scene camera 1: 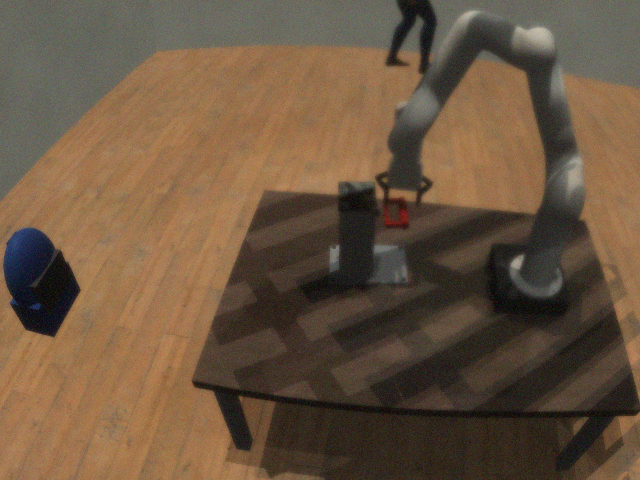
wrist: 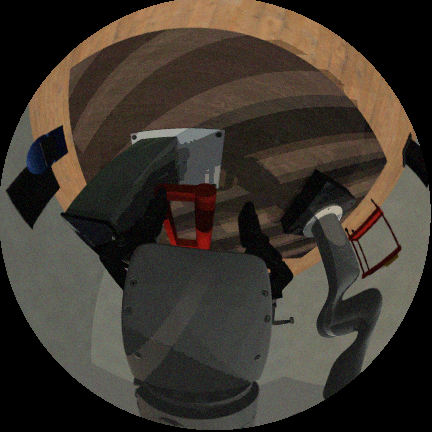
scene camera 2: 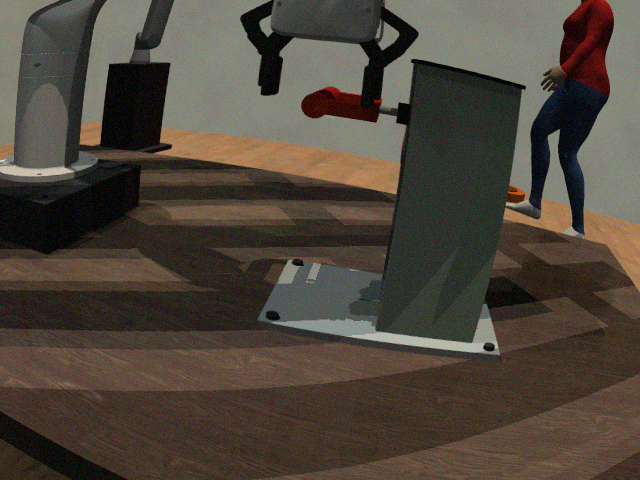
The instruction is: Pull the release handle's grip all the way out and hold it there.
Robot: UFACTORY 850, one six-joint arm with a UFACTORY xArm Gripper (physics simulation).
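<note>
The release handle's red frame (scene camera 1: 395, 225) (scene camera 2: 343, 105) (wrist: 205, 222) sticks out from the upper part of a tall grey-green housing (scene camera 1: 356, 248) (scene camera 2: 454, 206) (wrist: 130, 180). Its rounded grip bar (scene camera 2: 313, 106) is at the end away from the housing, and a short grey rod (scene camera 2: 388, 110) shows between frame and housing. My gripper (scene camera 1: 402, 200) (scene camera 2: 319, 98) (wrist: 204, 203) is open and points down, with nothing held. The grip bar lies between the two spread fingers in the wrist view. In scene camera 2 the housing-side fingertip overlaps the frame's rear part; contact cannot be told. The other fingertip is slightly higher than the bar.
The housing stands on a pale base plate (scene camera 1: 392, 264) (scene camera 2: 320, 297) (wrist: 202, 150) with dark corner bolts, on a dark wooden table (scene camera 1: 289, 361) (scene camera 2: 206, 361). The arm's black base block (scene camera 1: 501, 299) (scene camera 2: 67, 211) stands across the table. A person (scene camera 2: 586, 62) stands beyond the table.
</note>
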